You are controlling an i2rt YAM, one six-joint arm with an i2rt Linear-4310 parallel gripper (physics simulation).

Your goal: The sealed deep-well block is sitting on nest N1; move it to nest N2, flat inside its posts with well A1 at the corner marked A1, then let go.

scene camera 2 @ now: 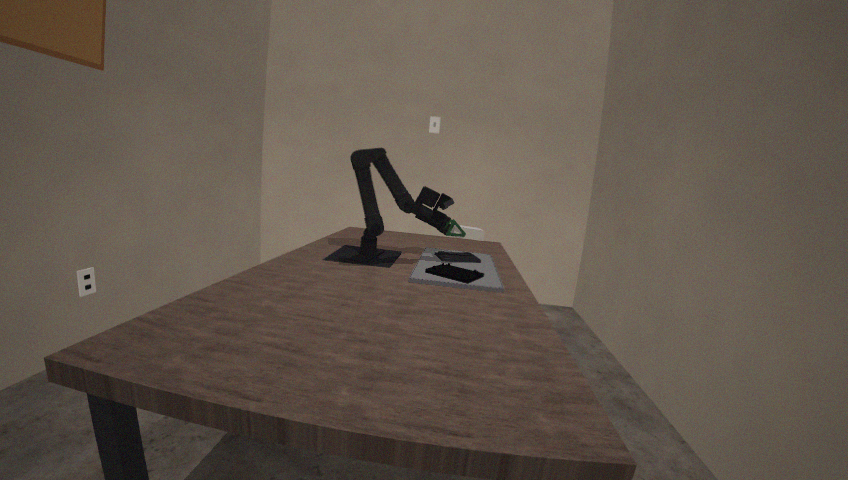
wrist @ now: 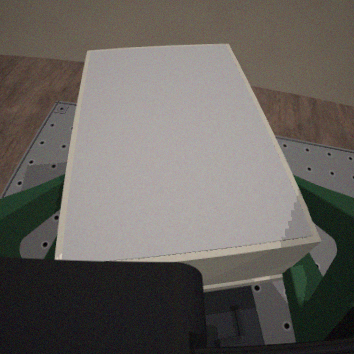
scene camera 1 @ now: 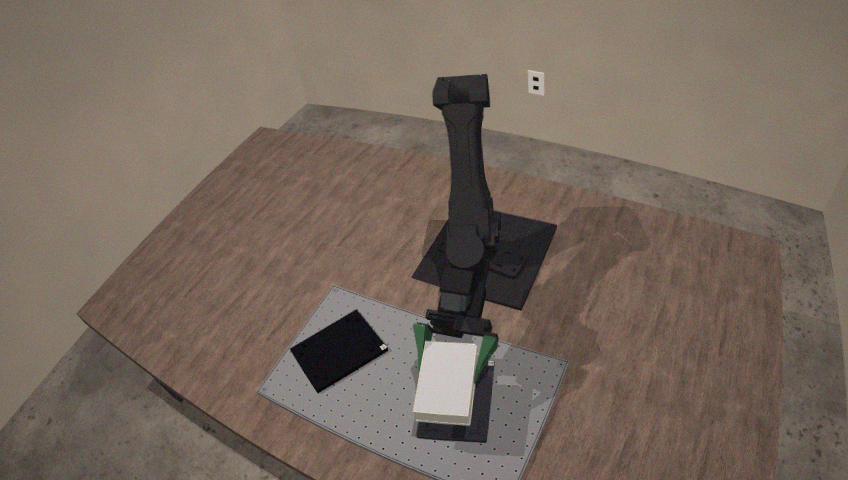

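Where they show: gripper, fingertip midpoint: [scene camera 2: 462,233] [wrist: 177,177] [scene camera 1: 447,378]; arm's base at its link origin: [scene camera 2: 368,255].
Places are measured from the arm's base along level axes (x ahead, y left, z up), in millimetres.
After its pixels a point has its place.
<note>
The sealed deep-well block [scene camera 1: 447,380] @[x 359, y 157, z 140 mm] [scene camera 2: 475,233] @[x 396, y 125, z 122 mm] [wrist: 175,150] @[x 338, y 143, z 142 mm] is white with a pale rim. My gripper [scene camera 1: 449,373] @[x 345, y 144, z 112 mm] [scene camera 2: 460,233] @[x 345, y 144, z 112 mm] [wrist: 177,177] @[x 345, y 144, z 112 mm] is shut on it, with a green finger at each long side. The block hangs above a dark nest [scene camera 1: 452,432] @[x 393, y 177, z 19 mm] [scene camera 2: 467,258] @[x 377, y 117, z 19 mm] [wrist: 232,312] @[x 306, y 86, z 19 mm], with a gap beneath it. A second black nest [scene camera 1: 339,350] @[x 362, y -103, z 19 mm] [scene camera 2: 453,273] @[x 360, y -143, z 19 mm] lies at an angle to the left in scene camera 1, with nothing on it. Each nest has a small white tag at one corner, too small to read. Well A1 cannot be made out.
Both nests are on a grey perforated plate [scene camera 1: 380,410] @[x 420, y 40, z 8 mm] [scene camera 2: 492,279] @[x 489, y -110, z 9 mm] [wrist: 47,135] @[x 410, y 306, z 8 mm] on the wooden table [scene camera 1: 238,237] @[x 240, y -588, z -5 mm] [scene camera 2: 333,344] @[x 219, y -701, z -5 mm]. The arm stands on a black base plate [scene camera 1: 535,249] @[x -64, y 100, z 4 mm] [scene camera 2: 345,256] @[x -71, y -55, z -1 mm] behind the perforated plate. The table's front edge lies close beyond the plate.
</note>
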